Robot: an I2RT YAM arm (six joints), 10 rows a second.
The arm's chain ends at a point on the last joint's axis. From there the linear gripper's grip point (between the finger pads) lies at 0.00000 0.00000 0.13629 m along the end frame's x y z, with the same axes.
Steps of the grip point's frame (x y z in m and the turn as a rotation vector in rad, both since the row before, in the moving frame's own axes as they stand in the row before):
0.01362 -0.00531 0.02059 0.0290 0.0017 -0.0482
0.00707 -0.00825 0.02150 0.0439 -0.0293 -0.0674
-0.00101 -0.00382 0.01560 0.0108 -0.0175 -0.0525
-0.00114 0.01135 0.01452 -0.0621 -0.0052 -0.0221
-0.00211 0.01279 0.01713 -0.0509 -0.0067 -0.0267
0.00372 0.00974 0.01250 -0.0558 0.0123 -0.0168
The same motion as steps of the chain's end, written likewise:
0.01348 -0.00135 0.02065 0.0290 0.0017 -0.0482
0.01126 -0.00241 0.02169 0.0439 -0.0293 -0.0674
0.00141 -0.00241 0.01563 0.0108 -0.0175 -0.0525
-0.00053 0.00288 0.01478 -0.0621 -0.0052 -0.0221
-0.00129 0.00584 0.01731 -0.0509 -0.0067 -0.0267
0.00198 0.00215 0.01272 -0.0558 0.0123 -0.0168

